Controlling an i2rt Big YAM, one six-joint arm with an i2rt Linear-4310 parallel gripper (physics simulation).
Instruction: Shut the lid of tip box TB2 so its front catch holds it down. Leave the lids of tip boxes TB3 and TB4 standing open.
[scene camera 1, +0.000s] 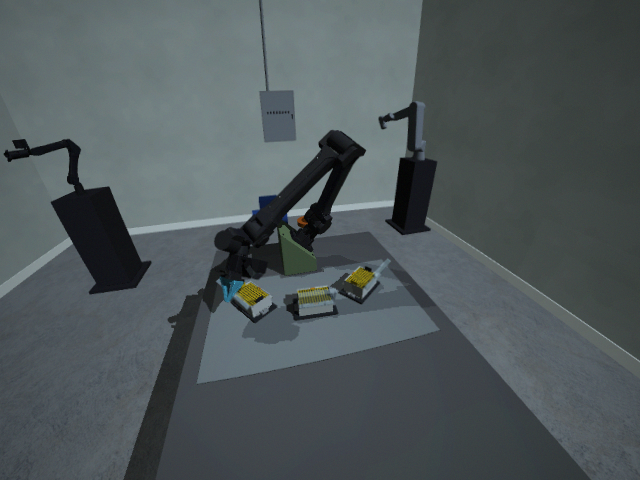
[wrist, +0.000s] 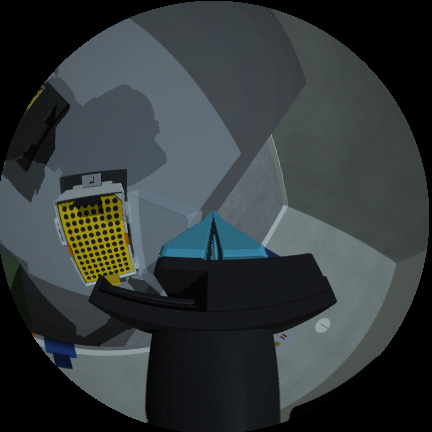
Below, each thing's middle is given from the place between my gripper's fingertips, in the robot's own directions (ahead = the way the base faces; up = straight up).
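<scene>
I can see the tip box TB2 (wrist: 93, 226), and it's 6 cm below my hand, 7 cm to the left of it and 11 cm behind it.
</scene>
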